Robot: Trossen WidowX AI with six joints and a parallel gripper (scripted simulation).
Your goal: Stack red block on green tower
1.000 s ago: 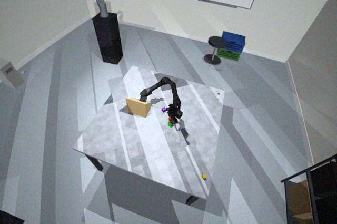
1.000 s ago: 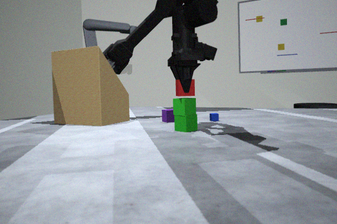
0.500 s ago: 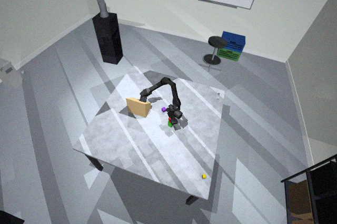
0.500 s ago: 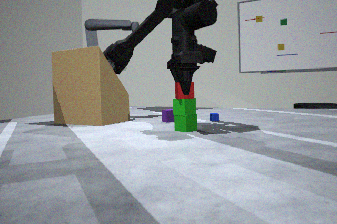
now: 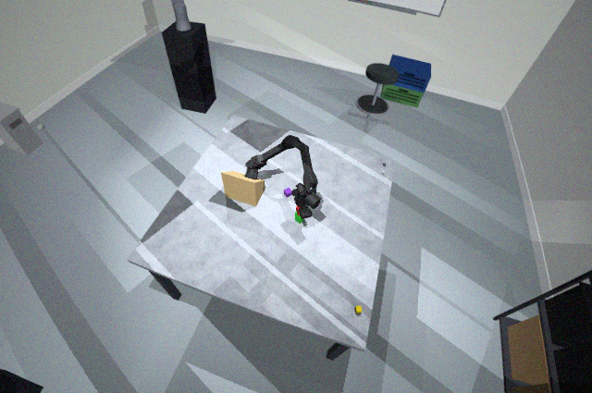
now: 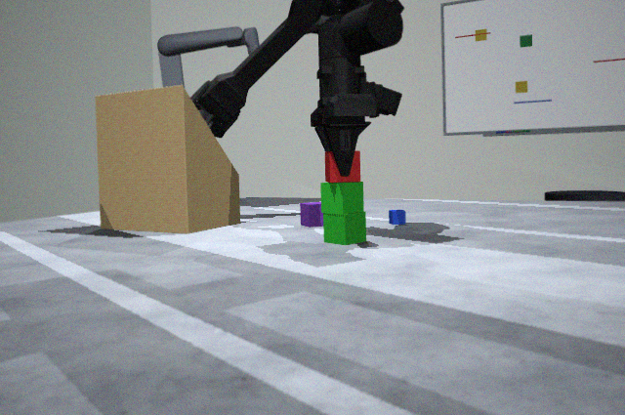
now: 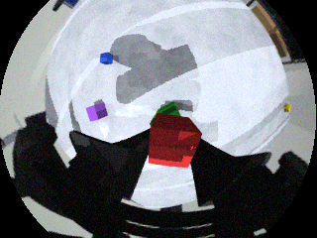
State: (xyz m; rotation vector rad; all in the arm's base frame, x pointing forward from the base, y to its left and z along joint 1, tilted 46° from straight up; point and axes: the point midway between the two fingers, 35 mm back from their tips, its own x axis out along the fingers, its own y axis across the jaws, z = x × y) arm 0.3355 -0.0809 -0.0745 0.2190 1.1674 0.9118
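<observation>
My gripper tip is 1 cm below the red block. Round my gripper tip: small blue cube 21 cm to the left, 8 cm below, 2 cm ahead; then yellow cube 44 cm to the right, 40 cm ahead, 8 cm below; then purple cube 16 cm to the left, 11 cm behind, 7 cm below.
</observation>
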